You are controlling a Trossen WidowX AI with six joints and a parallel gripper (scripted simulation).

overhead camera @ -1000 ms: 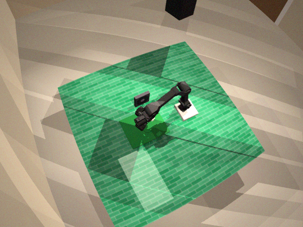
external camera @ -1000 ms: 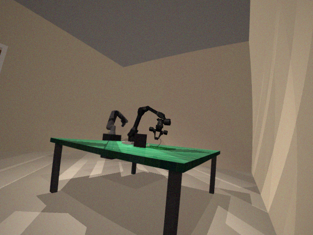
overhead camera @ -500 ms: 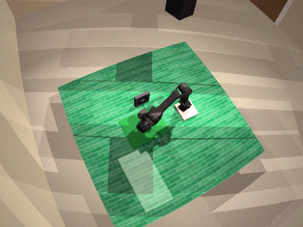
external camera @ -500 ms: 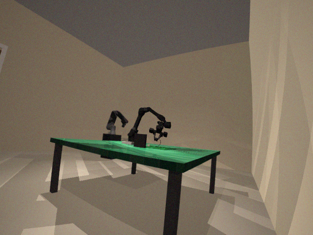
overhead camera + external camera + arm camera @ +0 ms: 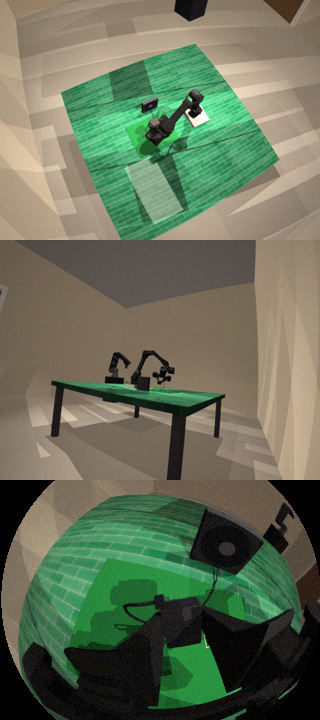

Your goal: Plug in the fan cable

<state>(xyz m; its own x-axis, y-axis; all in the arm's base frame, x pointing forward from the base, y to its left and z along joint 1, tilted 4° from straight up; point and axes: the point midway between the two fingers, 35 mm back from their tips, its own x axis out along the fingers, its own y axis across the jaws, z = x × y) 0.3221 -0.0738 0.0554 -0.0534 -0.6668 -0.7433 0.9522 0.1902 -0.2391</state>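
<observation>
Right now my gripper tip is 90 mm above the green board, 30 mm to the right of it and 10 mm short of it. Also, from my gripper tip: dark fan plug 10 mm to the left; black fan 140 mm to the right, 100 mm behind, 20 mm below.
</observation>
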